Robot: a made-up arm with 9 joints.
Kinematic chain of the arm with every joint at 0, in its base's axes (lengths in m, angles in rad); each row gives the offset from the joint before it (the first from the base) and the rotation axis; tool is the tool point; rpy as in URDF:
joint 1: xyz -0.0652 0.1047 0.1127 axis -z
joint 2: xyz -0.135 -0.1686 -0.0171 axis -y
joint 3: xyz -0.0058 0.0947 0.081 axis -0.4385 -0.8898 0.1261
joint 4: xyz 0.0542 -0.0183 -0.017 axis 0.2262 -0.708 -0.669
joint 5: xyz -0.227 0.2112 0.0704 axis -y
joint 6: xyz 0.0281 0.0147 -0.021 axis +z
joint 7: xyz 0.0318 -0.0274 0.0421 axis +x
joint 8: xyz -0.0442 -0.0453 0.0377 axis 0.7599 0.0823 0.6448
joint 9: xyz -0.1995 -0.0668 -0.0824 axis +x
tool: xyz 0.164 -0.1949 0.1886 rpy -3.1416 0 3.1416
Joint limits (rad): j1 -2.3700..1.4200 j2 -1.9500..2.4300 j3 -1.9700..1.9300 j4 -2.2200..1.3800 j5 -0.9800..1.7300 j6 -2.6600..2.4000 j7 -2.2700..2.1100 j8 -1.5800..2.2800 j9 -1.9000..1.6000
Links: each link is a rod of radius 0.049 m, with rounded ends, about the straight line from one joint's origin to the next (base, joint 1, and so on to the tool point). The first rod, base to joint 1, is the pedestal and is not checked.
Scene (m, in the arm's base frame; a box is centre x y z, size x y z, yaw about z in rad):
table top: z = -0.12
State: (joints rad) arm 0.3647 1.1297 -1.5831 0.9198 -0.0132 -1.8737 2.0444 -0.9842 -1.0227
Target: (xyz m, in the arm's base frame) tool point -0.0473 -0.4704 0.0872
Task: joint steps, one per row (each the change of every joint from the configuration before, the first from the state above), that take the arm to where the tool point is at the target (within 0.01 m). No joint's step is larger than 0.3 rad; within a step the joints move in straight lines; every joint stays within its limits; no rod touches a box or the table.
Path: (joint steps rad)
1: -0.2614 0.1035 0.0006 -0.1152 0.0003 0.0731 0.0031 -0.0309 -0.0281
2: -0.2613 0.1035 0.0005 -0.1151 0.0003 0.0732 0.0031 -0.0308 -0.0282
3: -0.2614 0.1034 0.0006 -0.1152 0.0003 0.0731 0.0031 -0.0309 -0.0281
4: -0.2614 0.1035 0.0005 -0.1151 0.0003 0.0731 0.0031 -0.0309 -0.0282
5: -0.2613 0.1035 0.0006 -0.1152 0.0004 0.0731 0.0031 -0.0308 -0.0281
6: -0.2614 0.1035 0.0005 -0.1152 0.0003 0.0732 0.0031 -0.0309 -0.0282
7: -0.2613 0.1035 0.0006 -0.1151 0.0003 0.0731 0.0031 -0.0309 -0.0281

